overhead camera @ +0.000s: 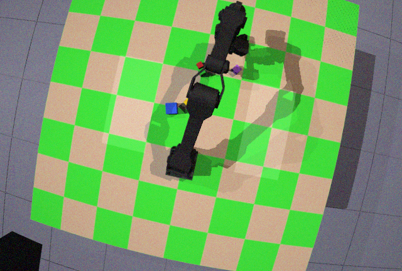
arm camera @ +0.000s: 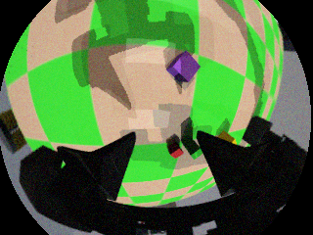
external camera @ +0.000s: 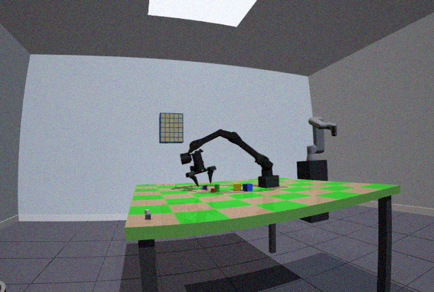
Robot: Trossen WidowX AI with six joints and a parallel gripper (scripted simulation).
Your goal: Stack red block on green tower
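My gripper tip is 4 cm past the red block, 6 cm to the right of it and 3 cm above it. Also, from my gripper tip: blue block: 24 cm behind, 12 cm to the left, 2 cm below; then yellow block: 19 cm behind, 5 cm to the left, 2 cm below; then purple block: 2 cm behind, 8 cm to the right, 3 cm below.
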